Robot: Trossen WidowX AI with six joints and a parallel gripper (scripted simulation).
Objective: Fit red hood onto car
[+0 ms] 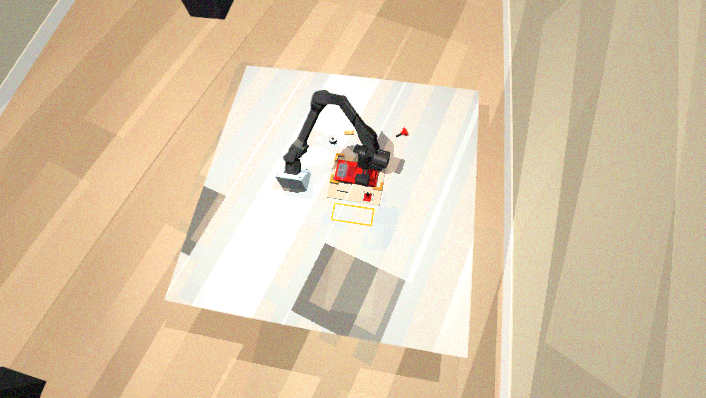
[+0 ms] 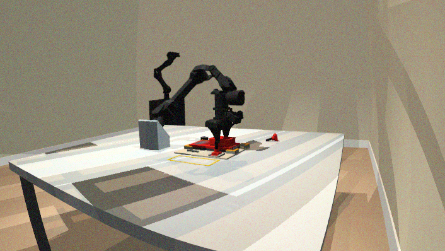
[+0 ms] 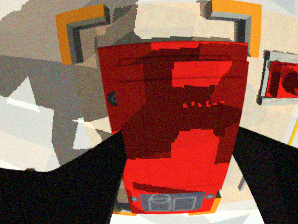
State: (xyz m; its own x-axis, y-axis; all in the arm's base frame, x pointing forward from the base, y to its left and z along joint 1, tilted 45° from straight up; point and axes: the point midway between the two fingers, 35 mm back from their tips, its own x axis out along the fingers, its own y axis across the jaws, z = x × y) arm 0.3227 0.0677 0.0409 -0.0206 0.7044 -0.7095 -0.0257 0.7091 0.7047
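Now: the red hood 10 mm above my gripper tip. Round my gripper tip: jig: 30 mm below, 30 mm behind, 10 mm to the right.
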